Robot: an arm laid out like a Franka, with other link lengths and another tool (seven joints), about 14 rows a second.
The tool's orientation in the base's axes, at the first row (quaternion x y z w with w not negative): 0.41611, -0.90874, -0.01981, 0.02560
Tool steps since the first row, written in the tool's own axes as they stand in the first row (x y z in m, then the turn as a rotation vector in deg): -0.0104, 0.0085, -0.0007, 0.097, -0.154, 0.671; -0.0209, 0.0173, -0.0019, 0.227, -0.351, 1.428; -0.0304, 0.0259, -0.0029, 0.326, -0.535, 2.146; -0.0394, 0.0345, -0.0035, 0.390, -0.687, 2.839; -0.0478, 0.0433, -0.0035, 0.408, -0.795, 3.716; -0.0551, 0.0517, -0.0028, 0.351, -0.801, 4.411
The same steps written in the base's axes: 0.0004, 0.0134, 0.0009, 0.011, -0.164, -0.676; 0.0007, 0.0271, 0.0023, 0.027, -0.380, -1.438; 0.0005, 0.0399, 0.0035, 0.056, -0.565, -2.162; -0.0001, 0.0523, 0.0043, 0.086, -0.702, -2.861; -0.0013, 0.0644, 0.0045, 0.100, -0.773, -3.742; -0.0029, 0.0754, 0.0041, 0.098, -0.724, -4.437
